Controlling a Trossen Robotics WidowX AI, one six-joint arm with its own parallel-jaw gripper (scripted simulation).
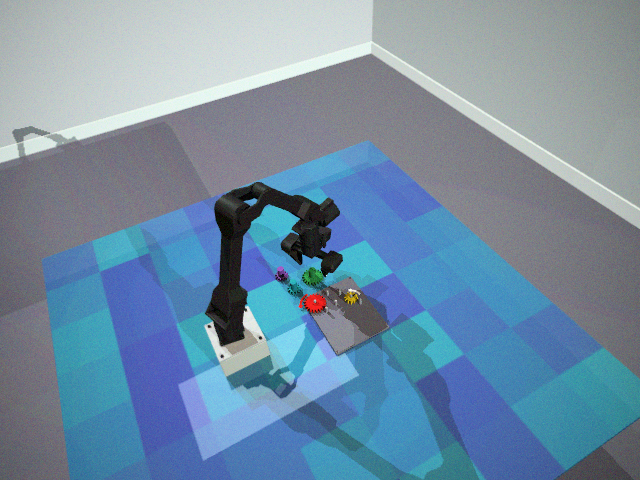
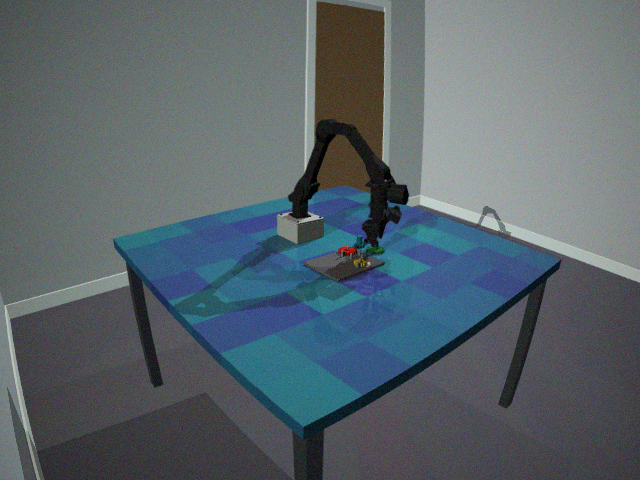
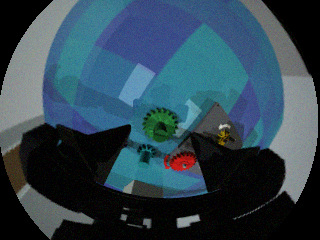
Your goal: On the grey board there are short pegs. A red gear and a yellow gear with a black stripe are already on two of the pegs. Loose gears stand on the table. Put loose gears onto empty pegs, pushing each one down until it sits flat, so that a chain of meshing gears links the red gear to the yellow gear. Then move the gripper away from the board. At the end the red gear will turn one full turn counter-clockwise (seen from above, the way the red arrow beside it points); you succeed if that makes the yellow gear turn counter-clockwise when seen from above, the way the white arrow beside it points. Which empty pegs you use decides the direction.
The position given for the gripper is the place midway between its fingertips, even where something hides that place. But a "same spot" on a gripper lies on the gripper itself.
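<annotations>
Gripper visible: image 1, image 3, image 2 (pixel 376 242). Same spot on the gripper: (image 1: pixel 294 253) and (image 3: pixel 102 175).
</annotations>
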